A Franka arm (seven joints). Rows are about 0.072 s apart.
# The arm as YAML. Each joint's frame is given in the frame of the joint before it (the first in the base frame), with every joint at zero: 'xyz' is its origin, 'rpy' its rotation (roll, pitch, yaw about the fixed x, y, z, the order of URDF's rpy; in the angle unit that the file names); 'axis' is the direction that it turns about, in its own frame. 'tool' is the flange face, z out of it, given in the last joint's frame.
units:
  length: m
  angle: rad
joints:
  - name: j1
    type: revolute
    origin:
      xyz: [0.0, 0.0, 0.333]
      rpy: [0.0, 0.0, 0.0]
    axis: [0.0, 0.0, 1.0]
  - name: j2
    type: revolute
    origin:
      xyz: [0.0, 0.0, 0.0]
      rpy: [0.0, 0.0, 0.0]
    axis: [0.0, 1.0, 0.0]
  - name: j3
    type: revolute
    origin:
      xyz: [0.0, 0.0, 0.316]
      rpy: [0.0, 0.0, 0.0]
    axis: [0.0, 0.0, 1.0]
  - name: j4
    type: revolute
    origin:
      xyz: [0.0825, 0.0, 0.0]
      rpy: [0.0, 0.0, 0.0]
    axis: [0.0, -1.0, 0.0]
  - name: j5
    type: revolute
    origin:
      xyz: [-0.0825, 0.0, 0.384]
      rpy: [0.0, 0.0, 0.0]
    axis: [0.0, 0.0, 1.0]
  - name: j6
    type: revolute
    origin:
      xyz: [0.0, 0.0, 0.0]
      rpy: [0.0, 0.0, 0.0]
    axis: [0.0, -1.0, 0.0]
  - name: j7
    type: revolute
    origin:
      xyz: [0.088, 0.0, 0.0]
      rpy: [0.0, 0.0, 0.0]
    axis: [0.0, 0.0, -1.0]
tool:
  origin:
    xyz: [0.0, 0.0, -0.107]
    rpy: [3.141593, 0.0, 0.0]
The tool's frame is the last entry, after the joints.
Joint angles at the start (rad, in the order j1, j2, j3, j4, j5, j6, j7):
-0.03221, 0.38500, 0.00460, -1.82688, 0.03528, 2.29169, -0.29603
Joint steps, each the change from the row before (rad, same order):
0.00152, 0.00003, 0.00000, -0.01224, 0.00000, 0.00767, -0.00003
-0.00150, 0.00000, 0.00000, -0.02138, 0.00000, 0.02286, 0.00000
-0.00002, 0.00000, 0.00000, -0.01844, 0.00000, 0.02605, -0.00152
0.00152, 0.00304, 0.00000, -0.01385, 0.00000, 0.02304, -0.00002
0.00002, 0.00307, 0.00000, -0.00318, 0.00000, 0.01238, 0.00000
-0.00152, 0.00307, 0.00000, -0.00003, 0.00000, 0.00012, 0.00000
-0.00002, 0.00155, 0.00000, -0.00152, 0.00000, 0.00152, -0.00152
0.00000, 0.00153, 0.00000, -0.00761, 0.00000, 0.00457, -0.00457
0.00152, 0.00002, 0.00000, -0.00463, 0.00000, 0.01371, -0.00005
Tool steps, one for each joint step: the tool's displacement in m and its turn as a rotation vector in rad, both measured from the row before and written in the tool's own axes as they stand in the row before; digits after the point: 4 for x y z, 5 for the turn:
-0.0025, -0.0016, 0.0046, 0.00119, -0.00449, -0.00122
-0.0043, 0.0001, 0.0071, -0.00104, 0.00129, 0.00205
-0.0029, -0.0005, 0.0055, -0.00266, 0.00716, -0.00103
-0.0019, -0.0013, 0.0057, -0.00206, 0.00577, -0.00111
0.0000, 0.0001, 0.0022, -0.00194, 0.00582, 0.00014
-0.0005, 0.0009, 0.0019, 0.00066, -0.00287, 0.00159
-0.0005, -0.0001, 0.0015, 0.00038, -0.00150, -0.00142
-0.0021, -0.0005, 0.0037, 0.00114, -0.00443, -0.00435
0.0002, -0.0009, 0.0007, -0.00268, 0.00861, -0.00145

